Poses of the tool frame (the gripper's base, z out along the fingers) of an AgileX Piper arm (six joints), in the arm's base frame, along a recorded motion.
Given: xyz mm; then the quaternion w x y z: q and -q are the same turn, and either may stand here.
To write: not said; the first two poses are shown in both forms.
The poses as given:
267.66 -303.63 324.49 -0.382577 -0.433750 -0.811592 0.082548
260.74 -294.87 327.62 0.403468 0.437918 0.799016 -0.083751
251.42 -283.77 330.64 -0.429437 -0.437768 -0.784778 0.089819
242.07 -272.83 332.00 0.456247 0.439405 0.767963 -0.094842
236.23 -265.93 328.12 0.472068 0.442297 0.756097 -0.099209
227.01 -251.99 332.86 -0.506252 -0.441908 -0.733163 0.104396
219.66 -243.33 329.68 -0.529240 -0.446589 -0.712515 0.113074
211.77 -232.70 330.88 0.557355 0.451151 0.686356 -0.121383
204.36 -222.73 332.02 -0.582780 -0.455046 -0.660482 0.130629
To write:
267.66 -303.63 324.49 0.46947 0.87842 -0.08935 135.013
260.74 -294.87 327.62 0.47860 0.87325 -0.09153 132.410
251.42 -283.77 330.64 0.48474 0.86898 -0.09946 129.136
242.07 -272.83 332.00 0.49379 0.86302 -0.10658 125.710
236.23 -265.93 328.12 0.50172 0.85768 -0.11254 123.663
227.01 -251.99 332.86 0.51242 0.85016 -0.12105 119.171
219.66 -243.33 329.68 0.52634 0.83976 -0.13327 116.092
211.77 -232.70 330.88 0.54338 0.82666 -0.14620 112.254
204.36 -222.73 332.02 0.55997 0.81277 -0.16075 108.707

